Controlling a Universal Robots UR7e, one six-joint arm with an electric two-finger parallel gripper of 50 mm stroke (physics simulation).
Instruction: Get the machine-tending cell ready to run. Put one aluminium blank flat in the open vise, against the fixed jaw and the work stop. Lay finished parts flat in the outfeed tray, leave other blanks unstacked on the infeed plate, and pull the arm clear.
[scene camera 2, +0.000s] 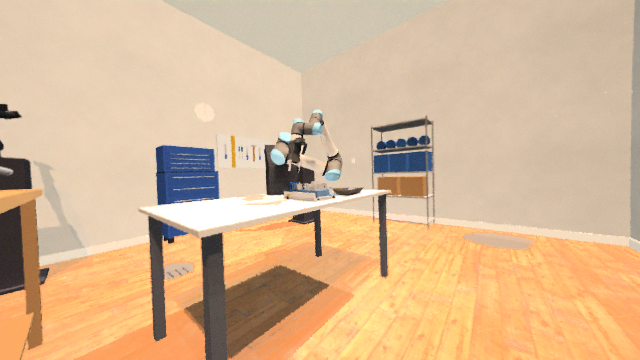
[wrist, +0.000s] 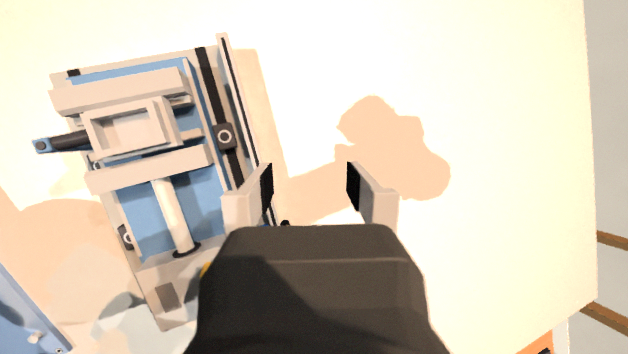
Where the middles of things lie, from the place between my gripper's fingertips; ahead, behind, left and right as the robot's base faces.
I see the grey block (wrist: 184, 272) 90 mm behind my hand, 130 mm to the left of it and 100 mm below it.
